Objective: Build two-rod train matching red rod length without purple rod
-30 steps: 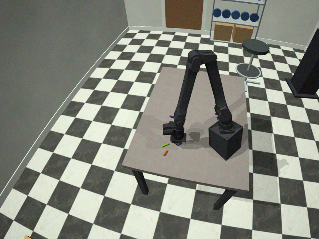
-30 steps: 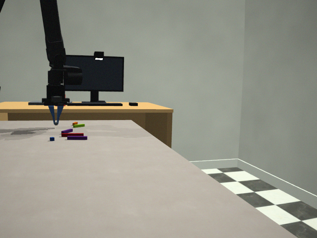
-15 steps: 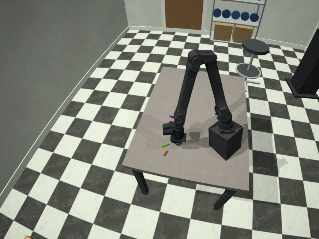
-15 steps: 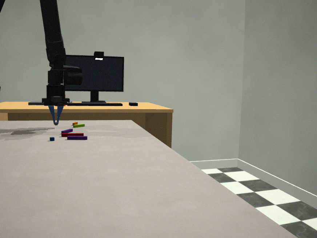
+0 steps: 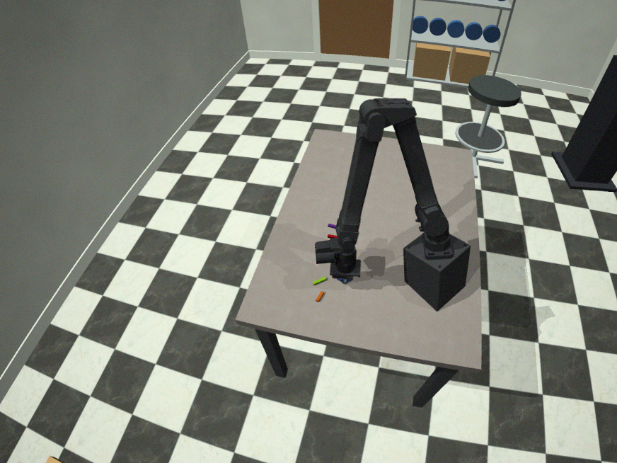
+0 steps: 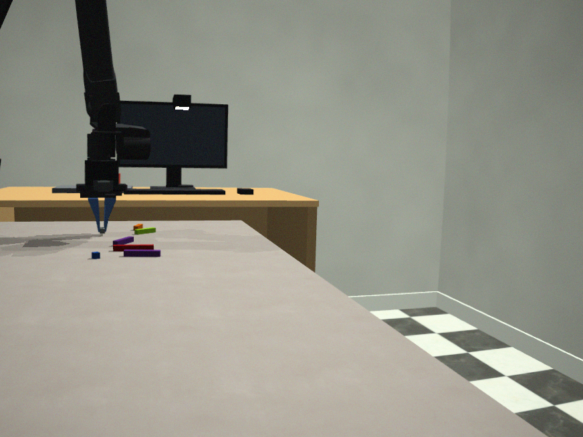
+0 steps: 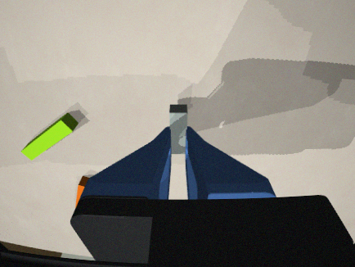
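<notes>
Now: the grey rod 10 mm to the right of my hand. Round my hand: lime rod: 90 mm ahead, 10 mm below; orange rod: 80 mm ahead, 70 mm to the left, 10 mm below; purple rod: 130 mm to the right, 30 mm ahead, 10 mm below.
</notes>
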